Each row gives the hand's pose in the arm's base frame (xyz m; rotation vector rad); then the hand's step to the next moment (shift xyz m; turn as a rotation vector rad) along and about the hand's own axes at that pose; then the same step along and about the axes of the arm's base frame.
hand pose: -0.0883 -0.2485 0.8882 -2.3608 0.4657 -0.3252
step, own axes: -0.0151 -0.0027 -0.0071 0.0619 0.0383 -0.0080
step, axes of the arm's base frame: -0.0155 0.0039 0.0054 0.0439 -0.0569 -0.0139
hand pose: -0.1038 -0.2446 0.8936 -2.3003 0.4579 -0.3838
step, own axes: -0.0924 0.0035 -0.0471 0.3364 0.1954 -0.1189
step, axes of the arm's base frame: -0.1020 0.0086 0.0168 0.2111 -0.3474 -0.0154
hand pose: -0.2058 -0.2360 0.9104 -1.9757 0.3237 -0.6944
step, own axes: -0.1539 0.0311 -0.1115 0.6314 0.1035 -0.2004
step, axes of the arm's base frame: -0.1877 -0.0190 -0.0387 0.3931 -0.5078 0.1926
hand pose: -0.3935 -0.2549 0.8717 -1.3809 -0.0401 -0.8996
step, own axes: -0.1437 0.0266 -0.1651 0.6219 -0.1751 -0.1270
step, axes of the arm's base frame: -0.1598 -0.0673 -0.1363 0.2633 -0.4191 0.4343
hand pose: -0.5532 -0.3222 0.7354 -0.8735 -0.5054 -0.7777
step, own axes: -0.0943 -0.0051 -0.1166 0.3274 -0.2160 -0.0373
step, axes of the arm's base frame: -0.0532 -0.0616 -0.1261 0.0401 -0.2462 0.3050
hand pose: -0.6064 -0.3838 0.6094 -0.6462 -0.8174 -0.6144
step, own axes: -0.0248 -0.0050 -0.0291 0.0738 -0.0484 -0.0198
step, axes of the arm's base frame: -0.0036 -0.0182 -0.0338 0.0144 -0.0635 0.0627
